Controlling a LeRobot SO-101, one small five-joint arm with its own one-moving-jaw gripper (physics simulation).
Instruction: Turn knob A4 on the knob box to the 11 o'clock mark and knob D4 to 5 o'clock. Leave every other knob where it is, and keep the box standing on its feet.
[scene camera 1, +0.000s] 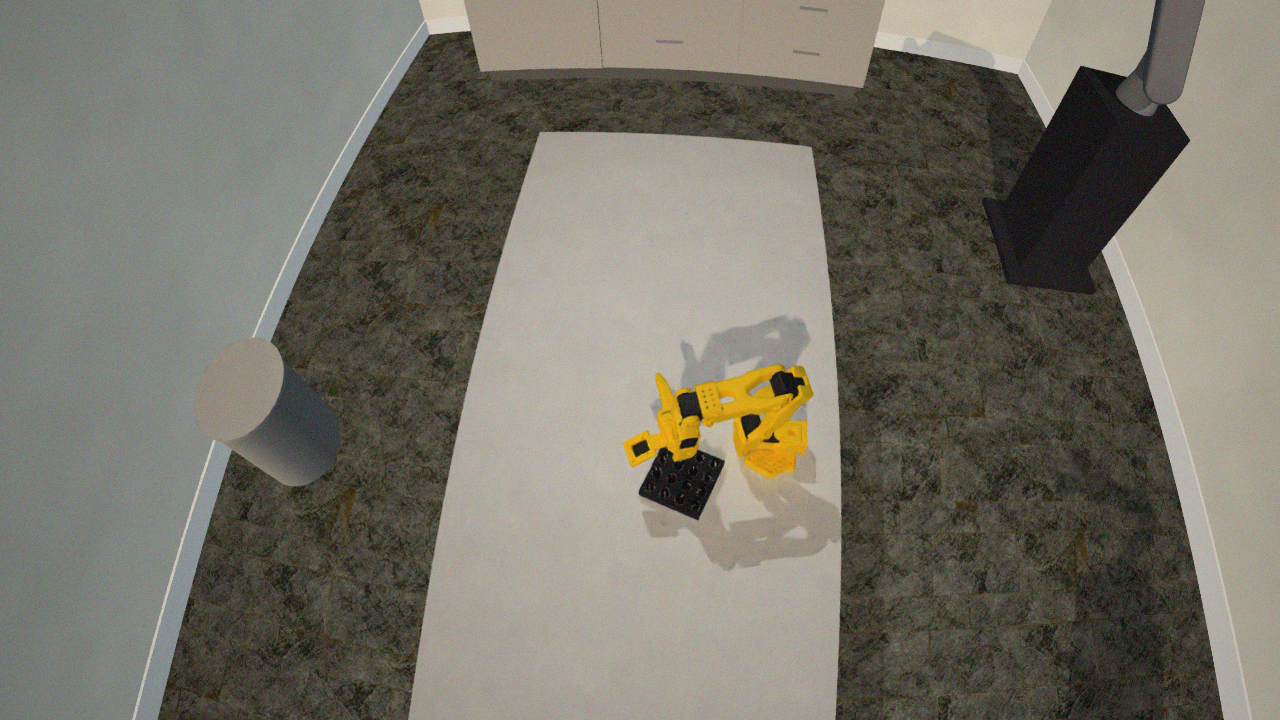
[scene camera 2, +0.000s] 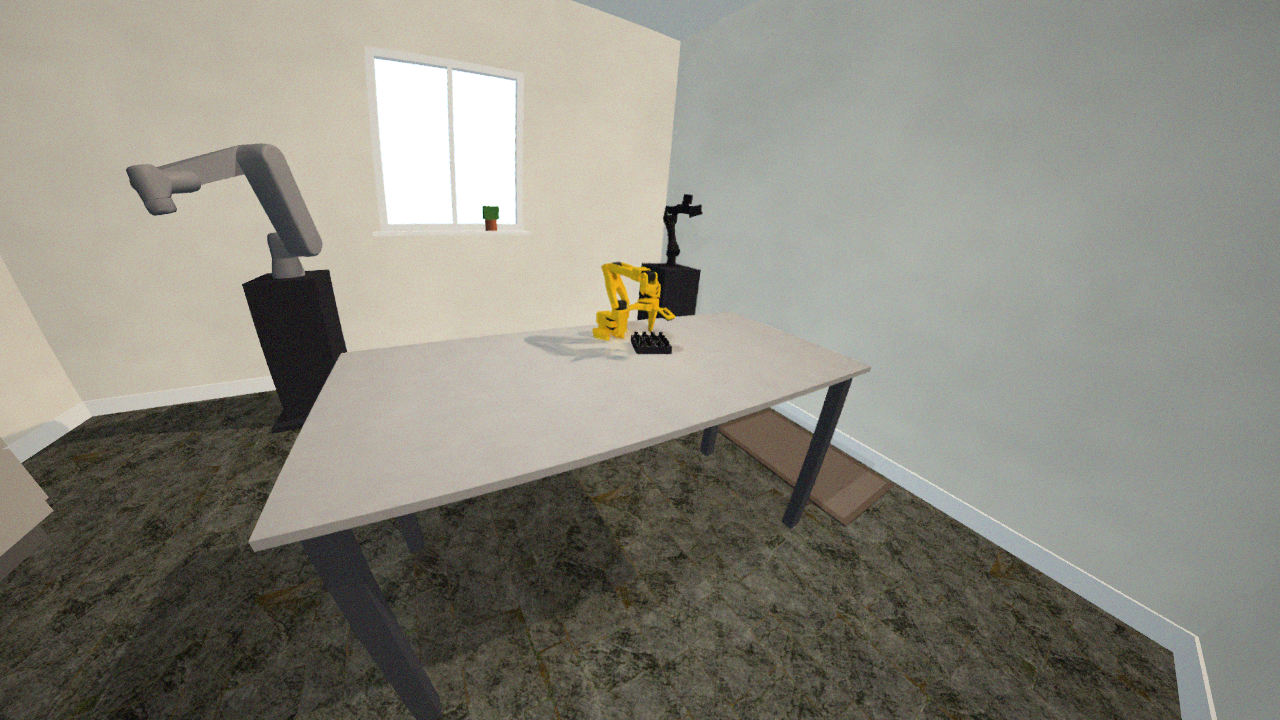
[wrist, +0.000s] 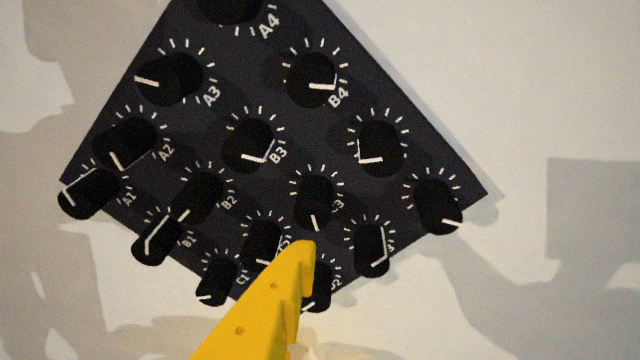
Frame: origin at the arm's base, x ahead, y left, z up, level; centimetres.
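Seen in the pictures: hand at its tool point: (scene camera 1: 675, 456) (scene camera 2: 649, 330) (wrist: 314, 261); arm's base at its link origin: (scene camera 1: 759, 447) (scene camera 2: 611, 337).
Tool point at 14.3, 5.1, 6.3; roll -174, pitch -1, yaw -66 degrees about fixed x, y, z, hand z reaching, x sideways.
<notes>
Offsets run from my tool point to a thing's middle, as dx, dy, dz. "spot": to the spot under its first point. Level surfaces: height alone.
The black knob box {-1.4, +1.8, -4.4} (scene camera 1: 695, 512) (scene camera 2: 652, 350) (wrist: 320, 135) lies level on the table, its knobs facing up. In the wrist view, knob A4 {spot: +3.6, +3.9, -2.5} (wrist: 230, 10) is cut off by the top edge and its pointer line is out of view. Knob D4 {+1.0, -3.4, -3.2} (wrist: 434, 202) is near the box's right corner; its white line points right and slightly down, and its label is hidden. My gripper (scene camera 1: 671, 415) (scene camera 2: 644, 318) (wrist: 306, 247) is fully open, with one jaw in the wrist view. That jaw is over the D2 side, covering part of knob D2 {-4.1, -1.6, -3.2} (wrist: 321, 287). Contact cannot be told.
Neighbouring knobs B4 {+2.8, +1.6, -3.2} (wrist: 312, 77), C4 {+1.9, -0.9, -3.2} (wrist: 380, 145), A3 {+1.2, +5.1, -3.2} (wrist: 172, 80) and D3 {-1.5, -2.5, -3.2} (wrist: 371, 247) stand up from the panel. The pale table {dz -6.3} (scene camera 1: 581, 268) (scene camera 2: 465, 411) carries the box and arm. A grey cylinder (scene camera 1: 268, 411) and a dark pedestal (scene camera 1: 1074, 179) stand off the table.
</notes>
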